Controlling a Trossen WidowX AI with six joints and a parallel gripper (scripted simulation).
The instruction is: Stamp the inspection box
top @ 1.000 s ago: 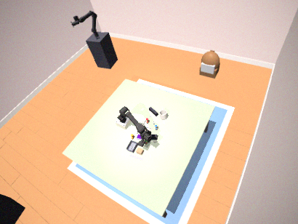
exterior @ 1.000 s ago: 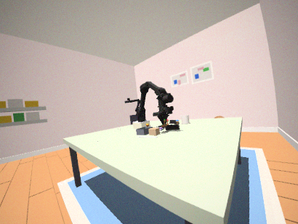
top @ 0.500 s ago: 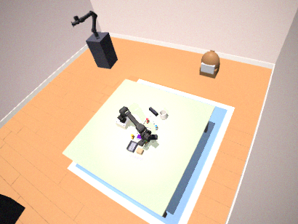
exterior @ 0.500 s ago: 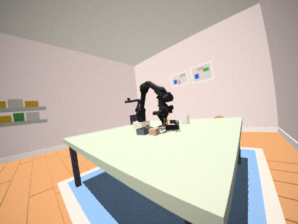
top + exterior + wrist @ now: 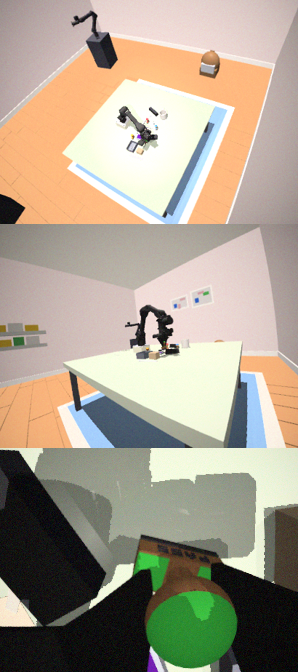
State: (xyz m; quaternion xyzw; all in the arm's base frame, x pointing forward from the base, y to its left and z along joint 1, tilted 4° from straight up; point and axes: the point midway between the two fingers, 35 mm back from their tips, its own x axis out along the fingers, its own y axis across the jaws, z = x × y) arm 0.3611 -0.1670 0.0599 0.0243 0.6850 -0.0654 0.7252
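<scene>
Right now my gripper tip is 10 cm past the purple ink pad, 6 cm to the right of it and 7 cm above it. Also, from my gripper tip: tan block: 3 cm behind, 10 cm to the right, 5 cm below; then dark block: 2 cm ahead, 10 cm to the left, 5 cm below; then green-knobbed stamp: right at my gripper tip.
</scene>
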